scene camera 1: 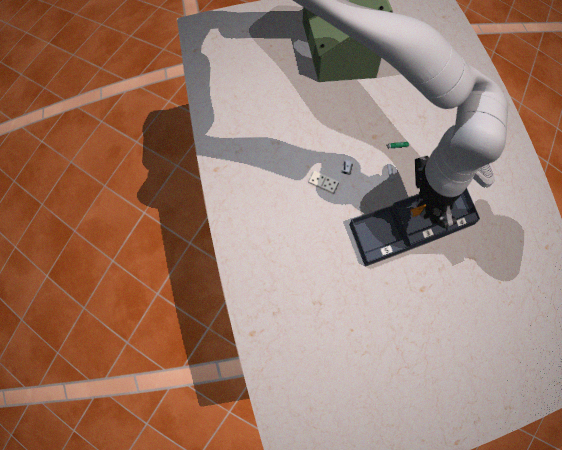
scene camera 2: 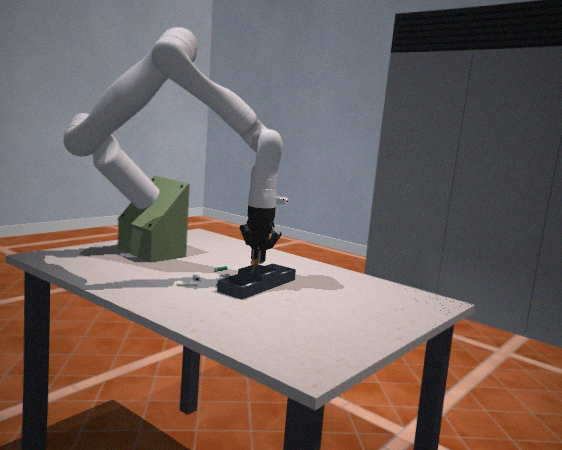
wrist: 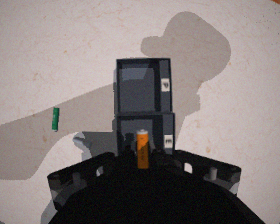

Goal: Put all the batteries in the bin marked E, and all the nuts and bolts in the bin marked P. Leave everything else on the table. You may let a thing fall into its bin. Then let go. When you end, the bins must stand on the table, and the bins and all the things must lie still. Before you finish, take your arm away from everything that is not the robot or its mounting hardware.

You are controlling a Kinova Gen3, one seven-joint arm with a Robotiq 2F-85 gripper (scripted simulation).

Labels:
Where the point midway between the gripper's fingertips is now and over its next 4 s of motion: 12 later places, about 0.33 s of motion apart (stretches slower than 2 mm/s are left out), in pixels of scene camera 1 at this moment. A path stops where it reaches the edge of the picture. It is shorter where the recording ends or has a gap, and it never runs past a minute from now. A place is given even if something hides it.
My gripper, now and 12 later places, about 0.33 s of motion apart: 422, 210; 421, 213; 418, 217; 416, 217; 416, 217; 416, 216; 417, 215; 419, 212; 421, 209; 422, 204; 415, 178; 406, 141; 404, 128

